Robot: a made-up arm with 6 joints.
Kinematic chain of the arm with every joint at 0, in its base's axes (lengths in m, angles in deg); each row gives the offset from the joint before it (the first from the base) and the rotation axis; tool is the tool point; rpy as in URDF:
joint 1: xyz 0 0 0.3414 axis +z
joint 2: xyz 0 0 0 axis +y
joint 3: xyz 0.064 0 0.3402 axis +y
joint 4: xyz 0.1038 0 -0.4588 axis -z
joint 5: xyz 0 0 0 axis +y
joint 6: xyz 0.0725 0 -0.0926 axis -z
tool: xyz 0 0 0 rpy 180 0 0
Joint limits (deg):
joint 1: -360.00..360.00
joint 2: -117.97..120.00
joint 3: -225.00..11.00
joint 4: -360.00..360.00
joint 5: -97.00..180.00
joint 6: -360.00..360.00
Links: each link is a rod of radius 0.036 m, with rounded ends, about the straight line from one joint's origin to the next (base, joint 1, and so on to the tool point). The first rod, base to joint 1, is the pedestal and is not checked.
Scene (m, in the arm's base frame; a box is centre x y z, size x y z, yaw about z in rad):
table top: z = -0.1
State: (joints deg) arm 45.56 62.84 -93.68 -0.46 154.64 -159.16
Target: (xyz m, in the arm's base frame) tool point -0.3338 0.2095 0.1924
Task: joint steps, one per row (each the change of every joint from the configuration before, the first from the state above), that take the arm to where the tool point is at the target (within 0.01 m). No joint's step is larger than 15 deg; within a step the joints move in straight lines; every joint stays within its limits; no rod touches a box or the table.
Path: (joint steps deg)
1: 13.94 -3.48 5.32 2.76 0.70 0.00
2: 13.95 -3.47 5.32 2.77 0.70 0.00
3: 13.94 -3.48 5.32 2.76 0.70 0.00
4: 13.94 -3.47 5.31 2.76 0.70 0.00
5: 13.95 -3.48 5.32 2.76 0.70 0.00
6: 13.94 -3.47 5.32 2.77 0.70 0.00
7: 13.94 -3.48 5.32 2.76 0.70 0.00

